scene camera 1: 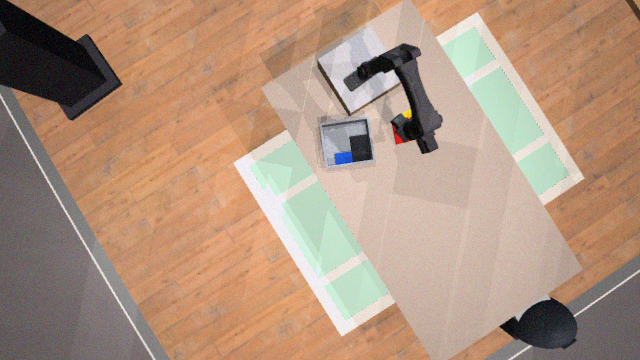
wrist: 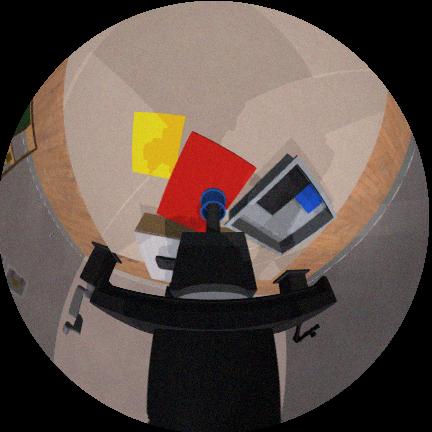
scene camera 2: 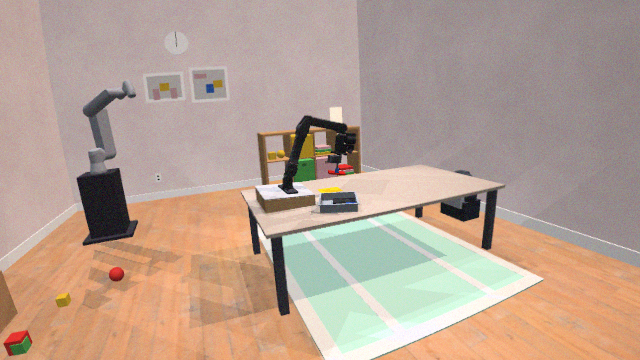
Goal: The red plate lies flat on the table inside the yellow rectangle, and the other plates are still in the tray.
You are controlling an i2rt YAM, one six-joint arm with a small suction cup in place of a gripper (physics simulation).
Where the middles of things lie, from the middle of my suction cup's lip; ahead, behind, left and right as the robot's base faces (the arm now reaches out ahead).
The yellow rectangle [wrist: 156, 137] is 16 cm below my suction cup, 14 cm to the left of it and 1 cm ahead of it. From my suction cup the other things lie so: black plate [wrist: 294, 181] (16 cm to the right, 15 cm below, 4 cm behind); then red plate [wrist: 202, 163] (2 cm to the left, 2 cm below, 1 cm ahead); then grey tray [scene camera 1: 335, 135] (20 cm to the right, 14 cm below, 10 cm behind).
